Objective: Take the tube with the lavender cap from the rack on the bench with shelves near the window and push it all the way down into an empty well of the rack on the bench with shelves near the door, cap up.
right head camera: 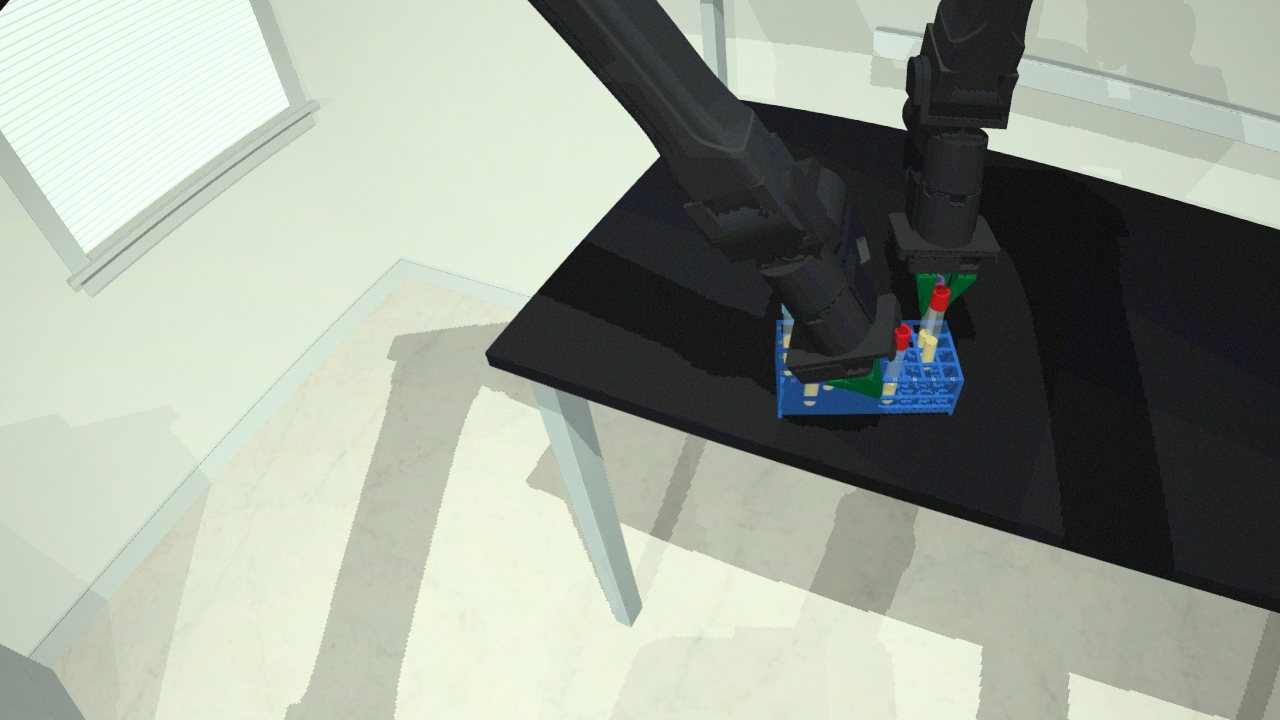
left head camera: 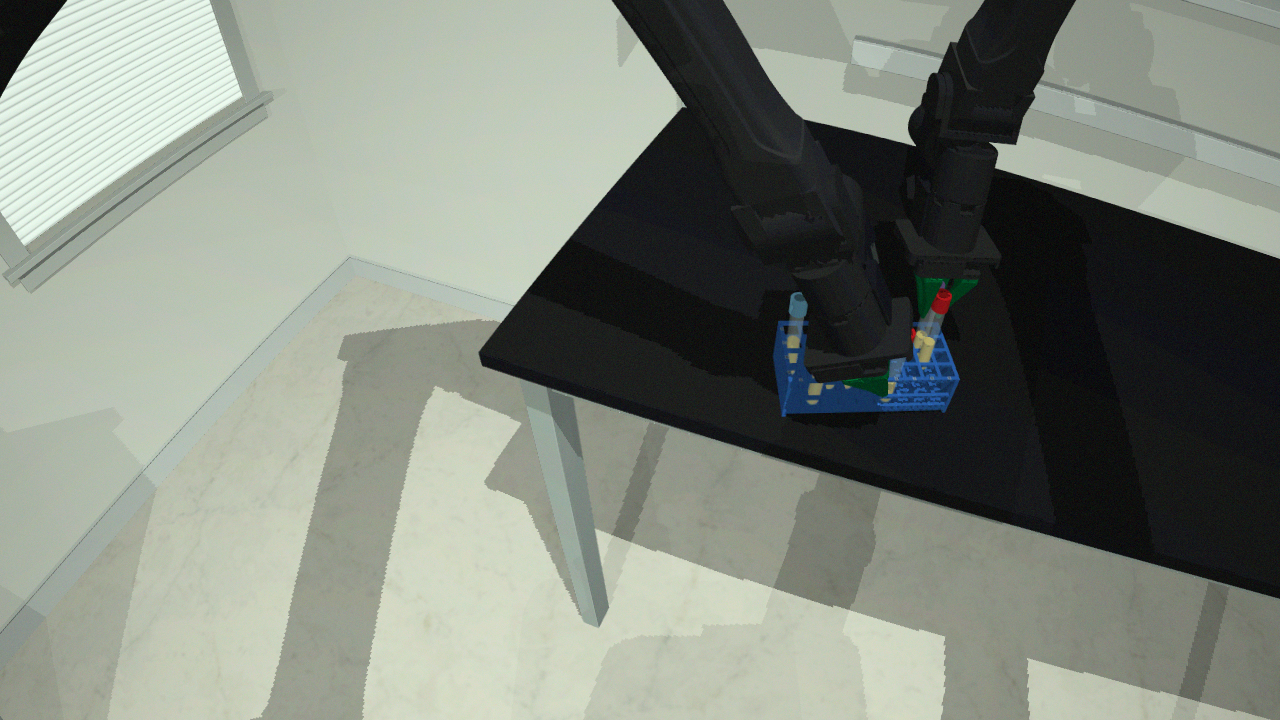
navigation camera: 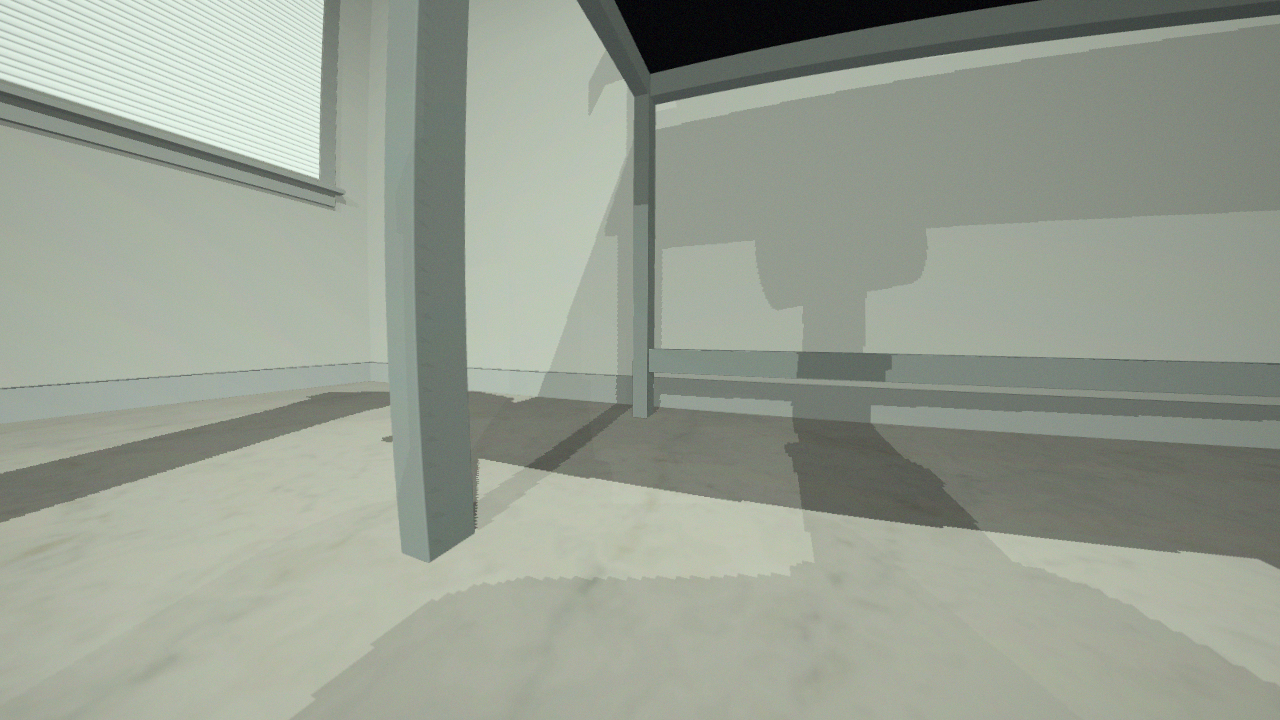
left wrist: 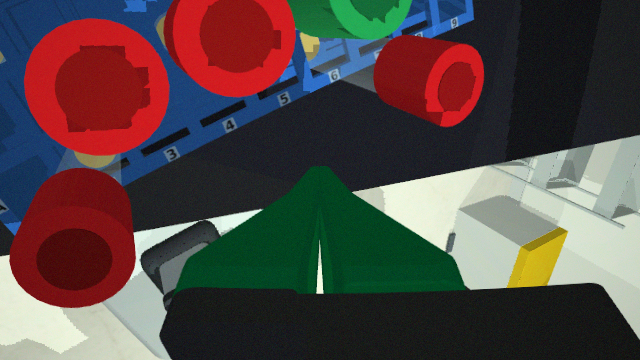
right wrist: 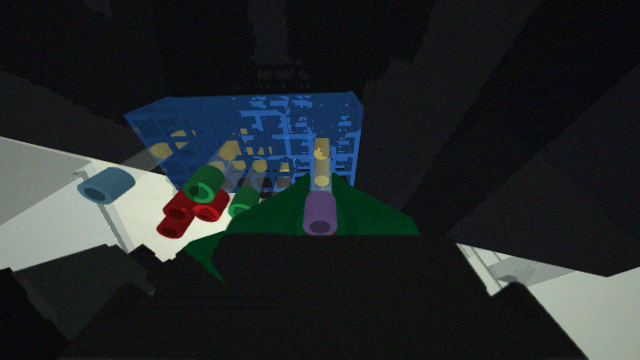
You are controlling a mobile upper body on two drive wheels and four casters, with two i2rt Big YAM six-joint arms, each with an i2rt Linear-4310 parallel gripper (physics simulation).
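Places are measured from the left arm's base along level axes (x back, y right, z up), in millimetres.
Pixels of known places: left gripper, fingertip midpoint: (right head camera: 879, 392) (left head camera: 884, 391) (left wrist: 319, 181); right gripper, fingertip midpoint: (right head camera: 930, 312) (left head camera: 928, 314) (right wrist: 320, 180).
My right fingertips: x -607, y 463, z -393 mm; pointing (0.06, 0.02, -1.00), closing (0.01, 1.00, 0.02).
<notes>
Ahead of a thing's pixels: the offset from my right fingertips to its top centre. "spot": to the spot under its first point. Level surfaces: height alone.
The tube with the lavender cap {dx -3, dy +1, dz +44 mm} (right wrist: 320, 212) (left head camera: 941, 284) (right head camera: 939, 280) is cap up between the fingers of my right gripper (right wrist: 320, 180) (left head camera: 927, 311) (right head camera: 927, 308), which is shut on it. Its yellow lower end overlaps the right part of the blue rack {dx +8, dy -62, dz -46 mm} (right wrist: 210, 105) (left head camera: 832, 407) (right head camera: 841, 410) in the right wrist view. Whether it is inside a well or above it I cannot tell. My left gripper (left wrist: 319, 181) (left head camera: 886, 386) (right head camera: 877, 389) is shut and empty, at the rack's front side, below the right gripper in the head views.
The rack stands on a black bench top {dz -103 mm} (left head camera: 984, 474) near its front edge. It holds red-capped tubes (left wrist: 95, 85) (right head camera: 902, 337), green-capped tubes (left wrist: 370, 15) (right wrist: 204, 182) and a blue-grey-capped tube {dx -2, dy -149, dz +16 mm} (left head camera: 797, 304) (right wrist: 106, 185). A bench leg {spot: dx -59, dy -431, dz -739 mm} (navigation camera: 429, 268) stands at the left in the navigation view.
</notes>
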